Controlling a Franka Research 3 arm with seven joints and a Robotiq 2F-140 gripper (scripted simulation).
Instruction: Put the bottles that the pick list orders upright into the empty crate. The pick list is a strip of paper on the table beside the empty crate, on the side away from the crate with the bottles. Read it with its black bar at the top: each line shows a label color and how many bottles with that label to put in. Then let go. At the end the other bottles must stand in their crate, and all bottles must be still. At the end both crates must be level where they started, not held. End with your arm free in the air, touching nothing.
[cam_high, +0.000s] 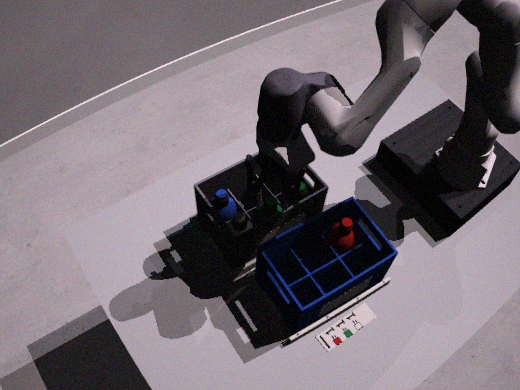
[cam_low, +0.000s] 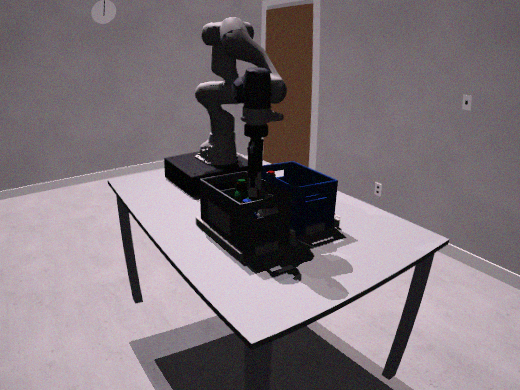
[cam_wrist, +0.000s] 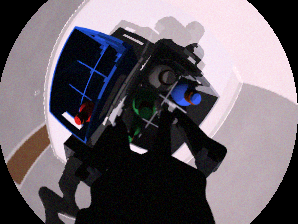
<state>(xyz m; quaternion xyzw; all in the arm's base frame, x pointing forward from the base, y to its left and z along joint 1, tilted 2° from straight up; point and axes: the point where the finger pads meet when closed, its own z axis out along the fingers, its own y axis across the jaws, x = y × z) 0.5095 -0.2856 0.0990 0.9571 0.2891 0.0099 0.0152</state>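
Right now my hand is 90 mm above the black crate, 50 mm to the left of it and 10 mm past it. From my hand the other things lie so: white-labelled bottle 90 mm ahead, 80 mm below, 20 mm to the right; then blue-label bottle 100 mm to the right, 80 mm below, 70 mm ahead; then red-label bottle 170 mm to the left, 80 mm below, 80 mm behind.
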